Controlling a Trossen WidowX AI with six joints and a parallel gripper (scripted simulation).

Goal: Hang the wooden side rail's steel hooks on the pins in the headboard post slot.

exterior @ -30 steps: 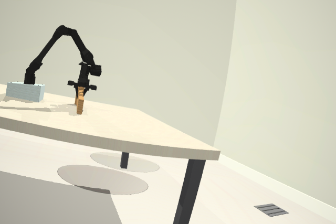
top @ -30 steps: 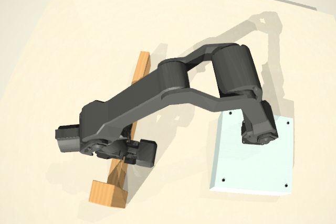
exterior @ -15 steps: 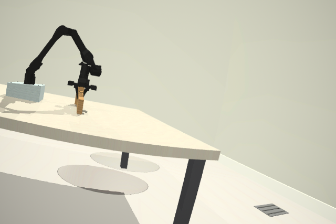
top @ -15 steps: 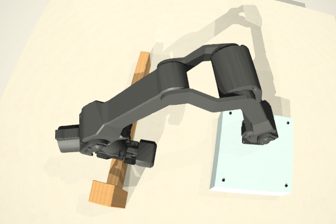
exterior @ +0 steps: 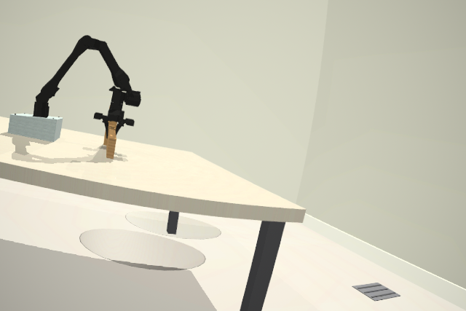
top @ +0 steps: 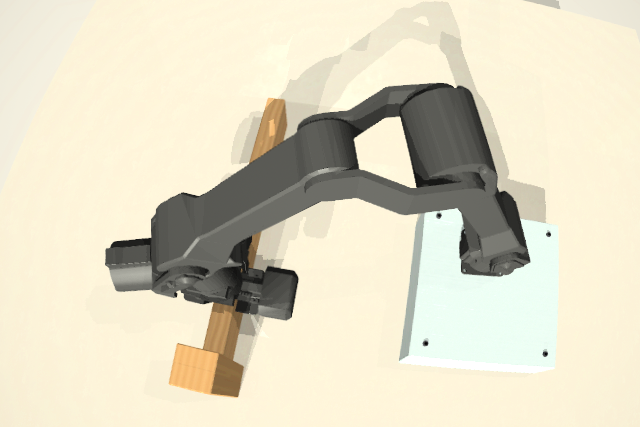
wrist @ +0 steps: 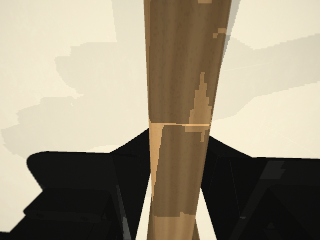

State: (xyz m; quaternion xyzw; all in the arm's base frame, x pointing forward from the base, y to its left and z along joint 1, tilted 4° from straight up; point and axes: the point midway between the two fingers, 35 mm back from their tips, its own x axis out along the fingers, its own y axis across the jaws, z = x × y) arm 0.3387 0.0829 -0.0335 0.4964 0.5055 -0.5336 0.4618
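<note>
Right now my gripper tip is 11 cm to the right of the headboard post, 5 cm below it and 1 cm short of it.
</note>
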